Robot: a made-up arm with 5 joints.
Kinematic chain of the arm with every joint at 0, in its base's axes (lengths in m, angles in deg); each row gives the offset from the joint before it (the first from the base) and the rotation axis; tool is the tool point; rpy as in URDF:
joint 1: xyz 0 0 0.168 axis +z
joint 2: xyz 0 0 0 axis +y
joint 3: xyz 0.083 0 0.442 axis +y
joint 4: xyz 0.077 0 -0.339 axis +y
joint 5: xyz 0.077 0 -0.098 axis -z
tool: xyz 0 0 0 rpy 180 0 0
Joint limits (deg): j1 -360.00..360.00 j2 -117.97..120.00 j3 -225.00..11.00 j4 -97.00..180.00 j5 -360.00..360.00
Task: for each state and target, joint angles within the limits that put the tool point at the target. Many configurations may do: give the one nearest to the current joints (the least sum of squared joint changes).
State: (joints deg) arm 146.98 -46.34 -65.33 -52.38 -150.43
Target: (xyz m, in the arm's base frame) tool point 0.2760 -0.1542 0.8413
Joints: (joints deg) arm 150.81 -62.06 -82.04 -51.81 -150.43
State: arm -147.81 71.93 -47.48 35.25 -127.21
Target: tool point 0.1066 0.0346 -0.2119
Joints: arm -162.02 118.60 -30.69 37.44 -127.21
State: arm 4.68 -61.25 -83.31 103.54 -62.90
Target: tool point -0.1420 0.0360 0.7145
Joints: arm -14.23 -68.54 -79.91 106.60 -62.90
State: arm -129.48 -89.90 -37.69 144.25 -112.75
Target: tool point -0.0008 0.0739 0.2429
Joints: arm -89.38 -83.39 -4.66 119.67 -112.75
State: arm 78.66 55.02 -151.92 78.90 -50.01
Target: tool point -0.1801 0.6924 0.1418
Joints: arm 104.58 51.82 -110.55 102.88 -50.01
